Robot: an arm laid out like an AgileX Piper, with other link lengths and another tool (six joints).
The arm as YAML. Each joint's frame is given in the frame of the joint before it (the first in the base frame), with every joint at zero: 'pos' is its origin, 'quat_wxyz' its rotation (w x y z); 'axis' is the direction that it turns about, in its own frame. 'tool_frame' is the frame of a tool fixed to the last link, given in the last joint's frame.
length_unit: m
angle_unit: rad
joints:
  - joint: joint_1
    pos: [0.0, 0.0, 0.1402]
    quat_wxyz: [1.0, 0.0, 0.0, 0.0]
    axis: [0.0, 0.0, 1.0]
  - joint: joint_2
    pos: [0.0, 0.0, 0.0]
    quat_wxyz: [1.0, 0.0, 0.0, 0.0]
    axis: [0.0, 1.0, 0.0]
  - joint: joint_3
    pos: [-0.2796, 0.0, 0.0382]
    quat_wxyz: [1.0, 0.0, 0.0, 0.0]
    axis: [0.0, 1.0, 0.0]
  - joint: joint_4
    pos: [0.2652, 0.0, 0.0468]
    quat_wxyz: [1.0, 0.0, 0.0, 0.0]
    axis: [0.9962, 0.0, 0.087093]
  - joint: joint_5
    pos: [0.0, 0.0, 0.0]
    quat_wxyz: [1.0, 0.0, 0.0, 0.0]
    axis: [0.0, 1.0, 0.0]
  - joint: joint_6
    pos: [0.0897, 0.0, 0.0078]
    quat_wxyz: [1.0, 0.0, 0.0, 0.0]
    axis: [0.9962, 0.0, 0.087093]
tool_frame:
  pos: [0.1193, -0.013, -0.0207]
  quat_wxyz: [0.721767, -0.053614, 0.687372, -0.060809]
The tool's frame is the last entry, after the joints.
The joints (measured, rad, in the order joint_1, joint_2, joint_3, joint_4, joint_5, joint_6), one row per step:
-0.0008, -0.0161, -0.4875, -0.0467, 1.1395, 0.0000
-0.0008, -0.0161, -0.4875, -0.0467, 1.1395, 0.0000
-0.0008, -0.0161, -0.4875, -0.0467, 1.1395, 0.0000
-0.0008, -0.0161, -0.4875, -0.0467, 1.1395, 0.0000
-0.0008, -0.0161, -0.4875, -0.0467, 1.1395, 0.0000
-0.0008, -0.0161, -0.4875, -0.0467, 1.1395, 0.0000
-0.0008, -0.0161, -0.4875, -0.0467, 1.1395, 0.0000
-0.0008, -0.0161, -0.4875, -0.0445, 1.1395, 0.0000
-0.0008, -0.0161, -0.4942, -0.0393, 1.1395, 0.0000
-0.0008, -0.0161, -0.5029, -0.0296, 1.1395, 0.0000
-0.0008, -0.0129, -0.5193, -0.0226, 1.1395, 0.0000
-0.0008, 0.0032, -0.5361, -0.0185, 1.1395, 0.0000
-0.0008, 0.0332, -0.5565, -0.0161, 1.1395, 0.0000
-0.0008, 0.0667, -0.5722, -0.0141, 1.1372, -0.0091
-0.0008, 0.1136, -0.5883, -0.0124, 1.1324, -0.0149
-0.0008, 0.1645, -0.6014, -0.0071, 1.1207, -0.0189
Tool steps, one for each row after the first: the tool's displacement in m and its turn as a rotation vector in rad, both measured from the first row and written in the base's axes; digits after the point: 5 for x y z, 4 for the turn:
0.00000, 0.00000, 0.00000, 0.0000, 0.0000, 0.0000
0.00000, 0.00000, 0.00000, 0.0000, 0.0000, 0.0000
0.00000, 0.00000, 0.00000, 0.0000, 0.0000, 0.0000
0.00000, 0.00000, 0.00000, 0.0000, 0.0000, 0.0000
0.00000, 0.00000, 0.00000, 0.0000, 0.0000, 0.0000
0.00000, 0.00000, 0.00000, 0.0000, 0.0000, 0.0000
0.00003, 0.00044, -0.00004, 0.0018, 0.0000, 0.0012
-0.00015, 0.00148, 0.00234, 0.0061, -0.0067, 0.0041
-0.00038, 0.00343, 0.00540, 0.0141, -0.0154, 0.0096
-0.00076, 0.00483, 0.01106, 0.0198, -0.0286, 0.0137
-0.00016, 0.00566, 0.01577, 0.0232, -0.0293, 0.0161
0.00158, 0.00614, 0.02056, 0.0252, -0.0197, 0.0173
0.00440, 0.00626, 0.02372, 0.0192, -0.0040, 0.0230
0.00901, 0.00642, 0.02599, 0.0160, 0.0222, 0.0268
0.01534, 0.00736, 0.02751, 0.0175, 0.0483, 0.0316

